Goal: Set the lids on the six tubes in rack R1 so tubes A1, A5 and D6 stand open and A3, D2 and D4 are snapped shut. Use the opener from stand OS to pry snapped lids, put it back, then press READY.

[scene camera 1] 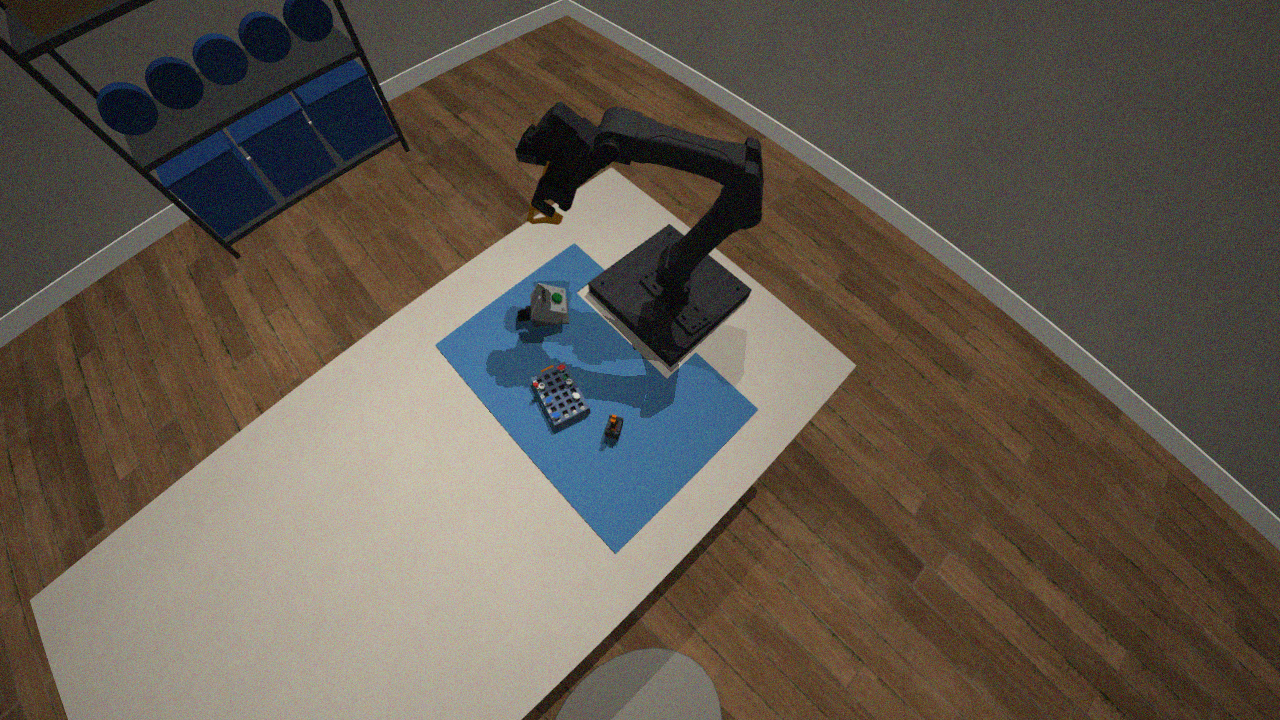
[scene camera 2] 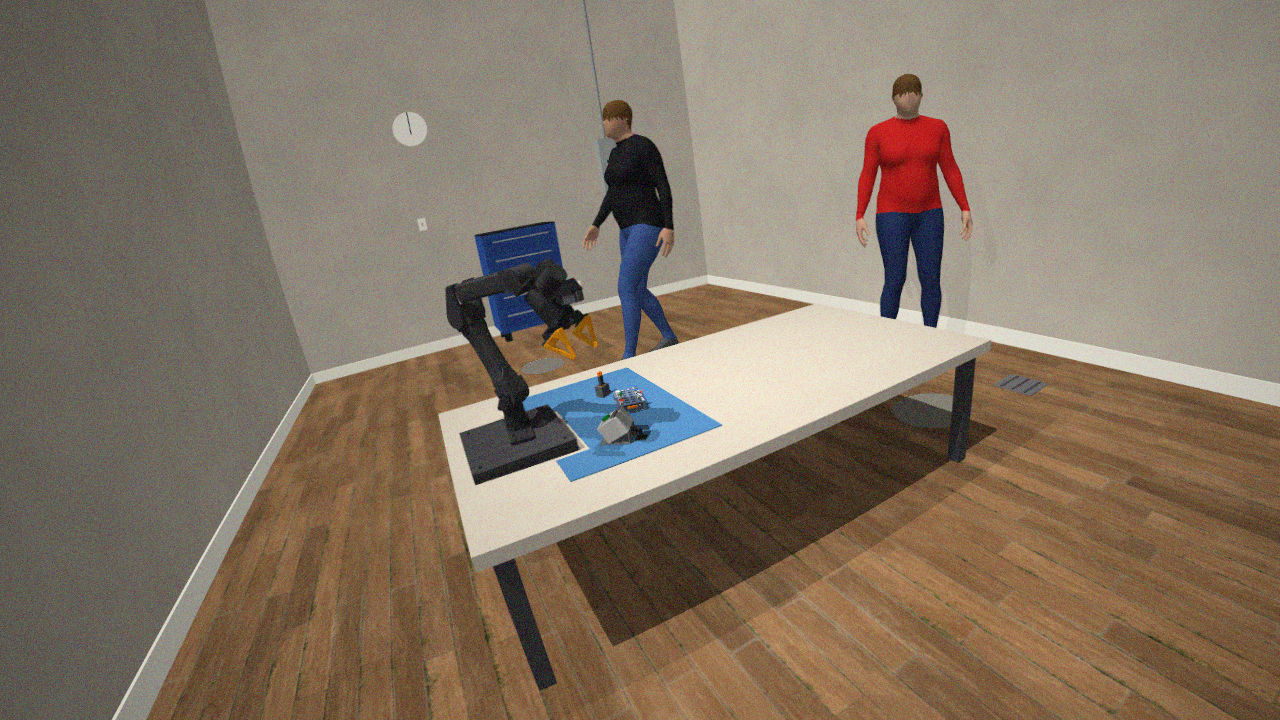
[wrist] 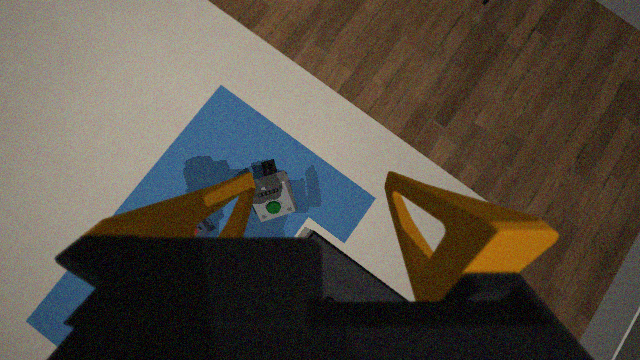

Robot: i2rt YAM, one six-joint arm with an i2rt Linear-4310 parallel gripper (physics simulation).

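Seen in the pictures: gripper, fingertip midpoint: (scene camera 1: 536,203) (scene camera 2: 586,352) (wrist: 319,179); arm's base, link origin: (scene camera 1: 674,300) (scene camera 2: 518,428).
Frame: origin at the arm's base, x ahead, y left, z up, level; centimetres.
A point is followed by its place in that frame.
Observation:
My gripper (scene camera 2: 586,351) @(x 19.8, y -24.1, z 25.5 cm) (wrist: 319,179) @(x 19.8, y -24.1, z 25.5 cm) is open and empty, high above the table. The rack (scene camera 1: 560,397) @(x 36.3, y 4.0, z -0.3 cm) (scene camera 2: 631,400) @(x 35.5, y -1.1, z -0.4 cm) stands on the blue mat with small tubes and lids in it. The lids are too small to tell which stand open or shut. In the wrist view the rack is mostly hidden behind the left finger. The stand with the orange-topped opener (scene camera 1: 613,427) @(x 31.3, y 17.0, z 1.4 cm) (scene camera 2: 601,385) @(x 30.5, y 15.6, z 0.5 cm) stands beside the rack. The grey box with the green READY button (scene camera 1: 556,298) @(x 23.7, y -15.5, z 3.7 cm) (wrist: 273,207) @(x 23.4, y -16.0, z 3.7 cm) is on the mat near the arm's base.
The blue mat (scene camera 1: 617,501) @(x 39.6, y 29.3, z -3.4 cm) (scene camera 2: 680,424) @(x 43.5, y -19.8, z -3.4 cm) (wrist: 220,115) @(x 47.9, y -21.7, z -3.4 cm) lies on the white table (scene camera 1: 295,537) @(x 101.1, y -5.5, z -3.7 cm) (scene camera 2: 805,358) @(x 102.5, y 0.2, z -3.7 cm). The arm's black base (scene camera 1: 666,295) @(x 3.0, y -0.2, z 4.7 cm) (scene camera 2: 519,445) @(x -1.2, y -10.9, z -0.2 cm) stands beside the mat. A small black block (wrist: 268,166) @(x 30.8, y -20.7, z -0.9 cm) is next to the READY box. Two people stand behind the table.

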